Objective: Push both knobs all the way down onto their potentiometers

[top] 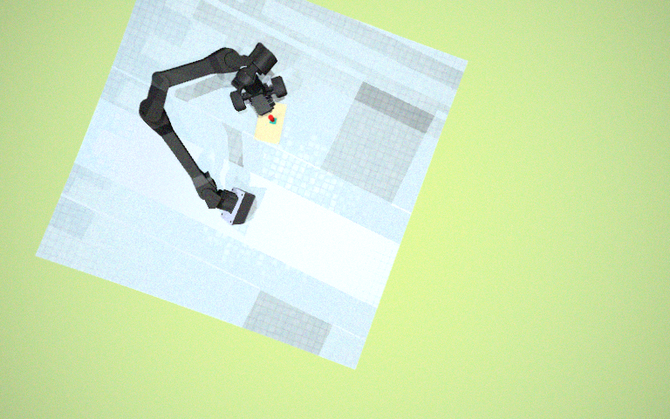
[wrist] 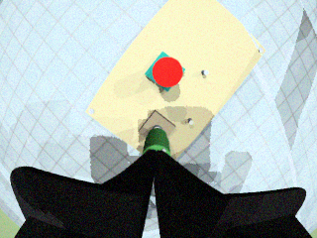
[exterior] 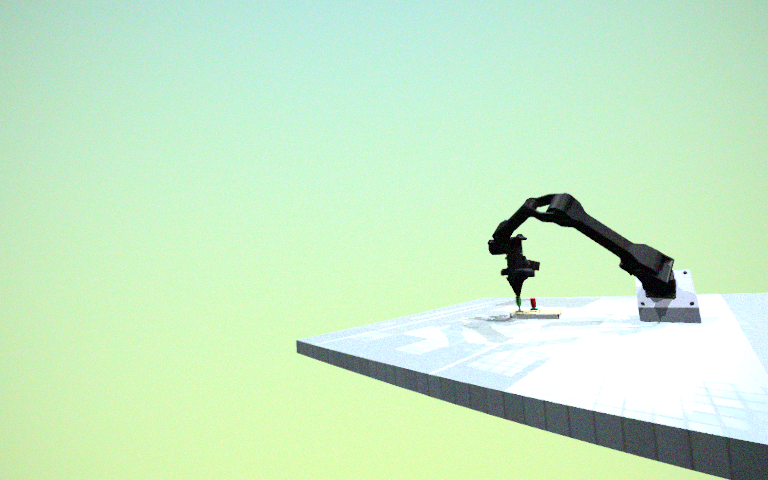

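Right now the red knob is 40 mm behind my gripper tip, 40 mm to the right of it and 30 mm below it. Also, from my gripper tip: green knob: 10 mm below.
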